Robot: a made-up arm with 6 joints.
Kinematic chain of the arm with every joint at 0, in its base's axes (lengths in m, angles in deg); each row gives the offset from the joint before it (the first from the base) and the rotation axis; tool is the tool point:
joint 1: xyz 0 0 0.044 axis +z
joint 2: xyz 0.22 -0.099 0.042 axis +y
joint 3: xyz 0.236 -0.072 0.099 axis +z
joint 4: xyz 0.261 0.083 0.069 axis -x
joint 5: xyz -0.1 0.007 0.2 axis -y
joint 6: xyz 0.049 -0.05 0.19 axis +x
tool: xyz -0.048 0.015 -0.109
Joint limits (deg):
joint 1: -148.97..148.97
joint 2: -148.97..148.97
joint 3: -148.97..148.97
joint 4: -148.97..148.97
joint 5: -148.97..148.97
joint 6: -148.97..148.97
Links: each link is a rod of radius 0.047 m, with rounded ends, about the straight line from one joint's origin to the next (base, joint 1, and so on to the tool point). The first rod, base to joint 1, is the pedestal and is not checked.
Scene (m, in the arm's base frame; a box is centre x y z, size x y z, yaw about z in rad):
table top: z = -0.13
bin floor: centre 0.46 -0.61 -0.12 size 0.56 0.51 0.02 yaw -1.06
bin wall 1: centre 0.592 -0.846 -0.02 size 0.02 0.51 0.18 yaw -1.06
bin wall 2: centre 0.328 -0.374 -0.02 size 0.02 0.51 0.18 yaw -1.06
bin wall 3: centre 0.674 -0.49 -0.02 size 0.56 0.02 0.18 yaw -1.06
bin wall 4: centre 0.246 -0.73 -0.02 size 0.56 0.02 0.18 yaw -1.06
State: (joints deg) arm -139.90 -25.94 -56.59 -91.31 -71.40 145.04
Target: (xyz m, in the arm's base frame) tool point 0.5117 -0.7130 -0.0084
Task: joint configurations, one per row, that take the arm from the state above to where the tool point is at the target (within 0.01 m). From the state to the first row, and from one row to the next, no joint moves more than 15 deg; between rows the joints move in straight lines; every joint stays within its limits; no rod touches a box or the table.
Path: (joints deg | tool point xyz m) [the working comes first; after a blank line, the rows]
Joints at the target: -19.22 -3.68 -30.62 -140.92 -51.55 148.43
Straight joint move there: touches bin wall 4.

1: -126.28 -25.70 -53.60 -95.96 -69.78 144.92 | -0.7838 0.0233 0.3545
2: -112.65 -25.47 -50.60 -100.61 -68.17 144.80 | -0.7745 -0.1909 0.3391
3: -99.03 -25.23 -47.61 -105.26 -66.55 144.69 | -0.7059 -0.3994 0.3232
4: -85.41 -25.00 -44.62 -109.91 -64.94 144.57 | -0.5799 -0.5854 0.3069
5: -71.78 -24.76 -41.63 -114.56 -63.32 144.45 | -0.4036 -0.7327 0.2903
6: -58.16 -24.53 -38.63 -119.21 -61.71 144.33 | -0.1888 -0.8271 0.2736
7: -44.54 -24.29 -35.64 -123.86 -60.09 144.22 | 0.0483 -0.8579 0.2567
8: -30.91 -24.06 -32.65 -128.52 -58.47 144.10 | 0.2887 -0.8197 0.2396
9: -17.29 -23.82 -29.66 -133.17 -56.86 143.98 | 0.5117 -0.7130 0.2226
10: -18.25 -13.75 -30.14 -137.04 -54.20 146.20 | 0.5228 -0.7181 0.1079
11: -19.22 -3.68 -30.62 -140.92 -51.55 148.43 | 0.5116 -0.7130 -0.0084

